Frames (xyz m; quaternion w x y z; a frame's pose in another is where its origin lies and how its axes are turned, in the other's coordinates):
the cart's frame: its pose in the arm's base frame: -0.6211 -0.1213 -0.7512 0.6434 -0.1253 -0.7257 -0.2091
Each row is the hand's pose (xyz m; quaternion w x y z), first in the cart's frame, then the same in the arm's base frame.
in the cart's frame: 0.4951 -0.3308 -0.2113 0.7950 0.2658 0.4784 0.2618
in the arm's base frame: -0.6537 -0.5542 -0.2921 0.9467 -0.0186 -0.2919 0.1351
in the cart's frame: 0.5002 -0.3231 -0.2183 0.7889 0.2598 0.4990 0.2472
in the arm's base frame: -0.6448 -0.5511 -0.2854 0.9539 -0.0067 -0.2748 0.1201
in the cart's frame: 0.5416 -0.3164 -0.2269 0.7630 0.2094 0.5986 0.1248
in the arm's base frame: -0.6400 -0.5528 -0.2429 0.9777 0.0737 -0.1967 -0.0023
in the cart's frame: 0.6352 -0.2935 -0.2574 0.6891 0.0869 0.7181 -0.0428
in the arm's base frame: -0.6159 -0.5549 -0.1447 0.9665 0.1508 -0.0616 -0.1985
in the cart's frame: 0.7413 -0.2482 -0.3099 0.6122 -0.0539 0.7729 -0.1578
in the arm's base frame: -0.5642 -0.5487 -0.0292 0.9150 0.1647 0.0445 -0.3655
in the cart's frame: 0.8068 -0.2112 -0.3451 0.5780 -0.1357 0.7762 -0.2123
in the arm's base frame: -0.5257 -0.5381 0.0436 0.8737 0.1566 0.0817 -0.4532
